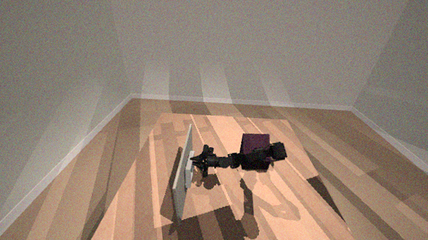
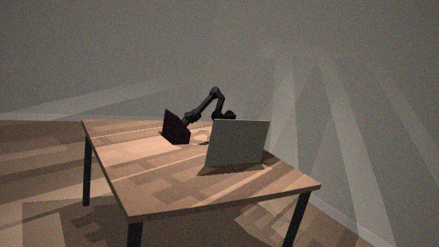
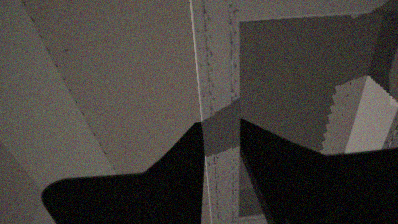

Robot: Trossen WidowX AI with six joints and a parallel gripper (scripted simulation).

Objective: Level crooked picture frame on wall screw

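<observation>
The picture frame lies 50 mm below my gripper tip, 10 mm to the left of it and 10 mm ahead of it. From my gripper tip the other things lie so: grey wall panel 60 mm below, 20 mm ahead, 10 mm to the left.
</observation>
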